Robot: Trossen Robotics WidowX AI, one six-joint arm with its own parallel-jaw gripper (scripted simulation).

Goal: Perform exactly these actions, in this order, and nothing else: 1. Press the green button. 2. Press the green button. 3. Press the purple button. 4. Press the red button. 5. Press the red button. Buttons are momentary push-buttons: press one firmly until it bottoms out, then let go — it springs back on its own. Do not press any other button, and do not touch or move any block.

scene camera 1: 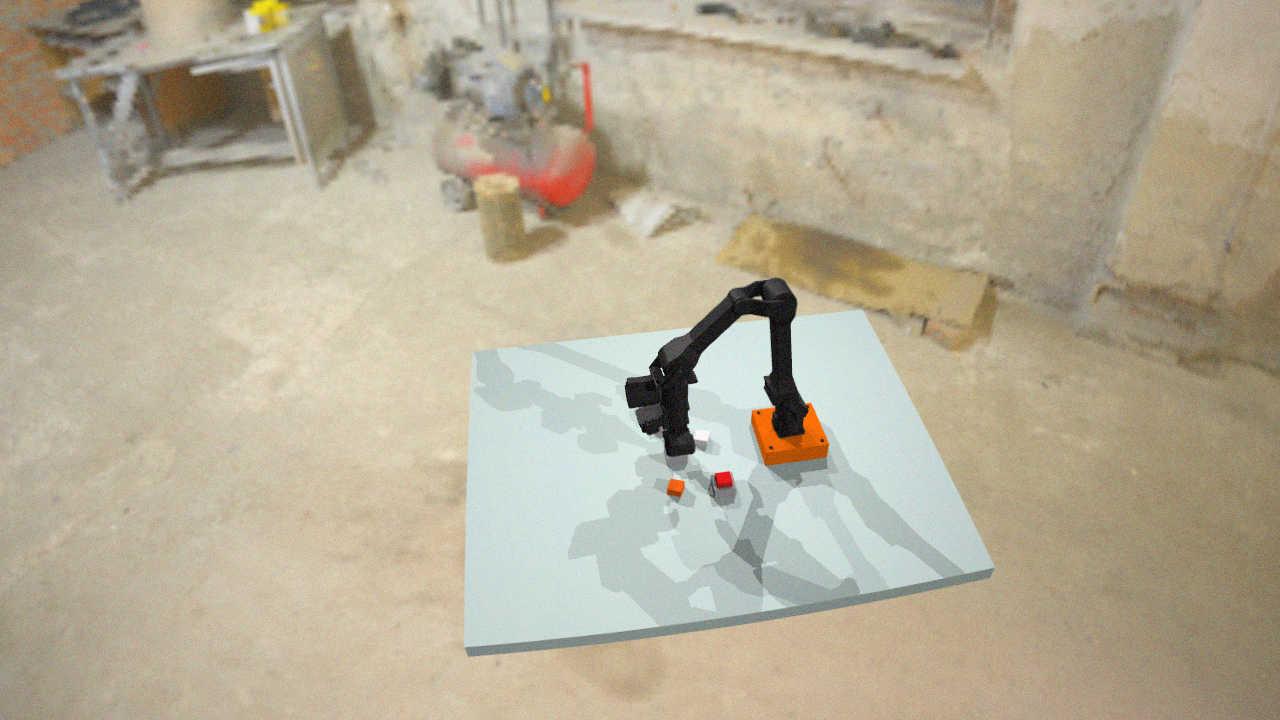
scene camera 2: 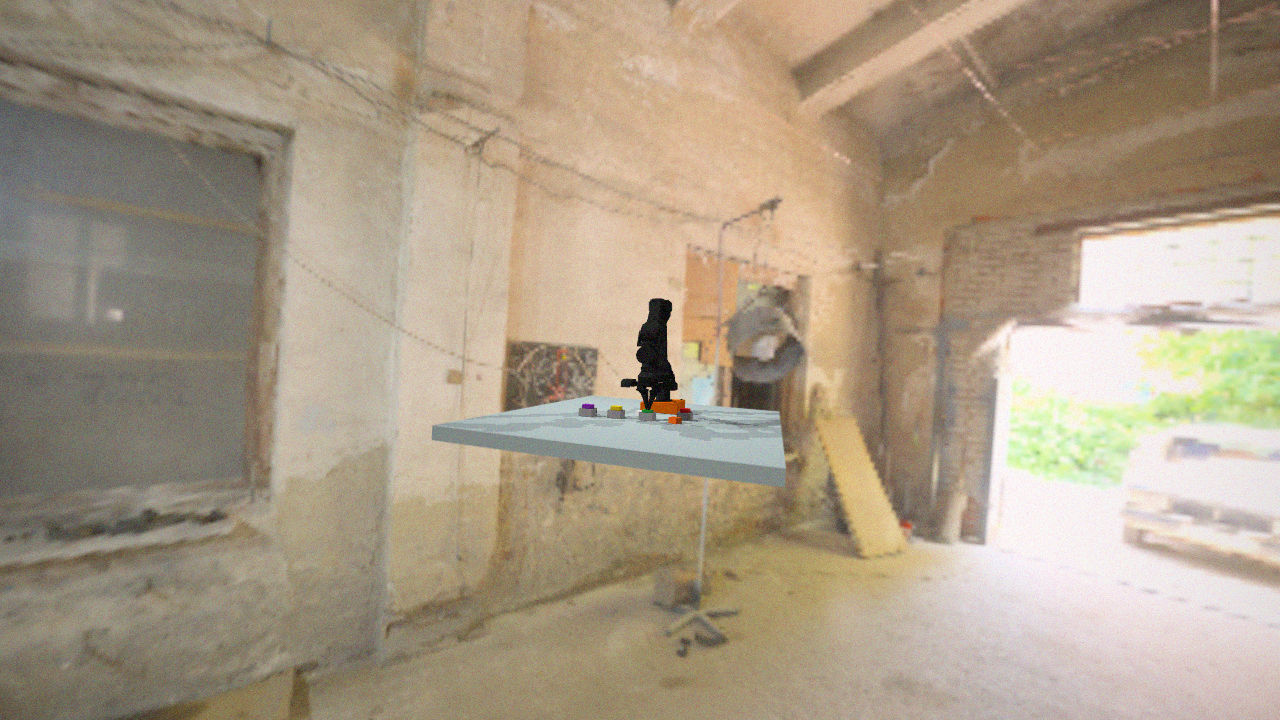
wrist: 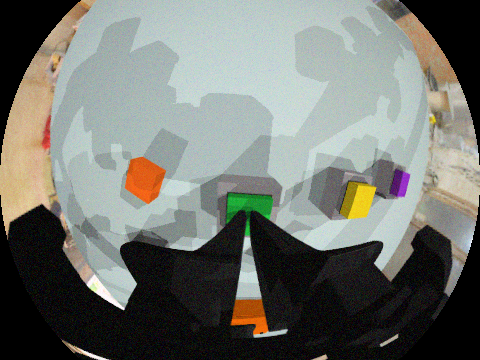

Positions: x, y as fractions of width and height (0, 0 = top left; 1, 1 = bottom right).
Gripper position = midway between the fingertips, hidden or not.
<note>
In view: my gripper (scene camera 1: 0.53, 0.62), a green button (wrist: 0.49, 0.56) and an orange block (wrist: 0.30, 0.50).
My gripper shows as well in the wrist view (wrist: 0.52, 0.60).
</note>
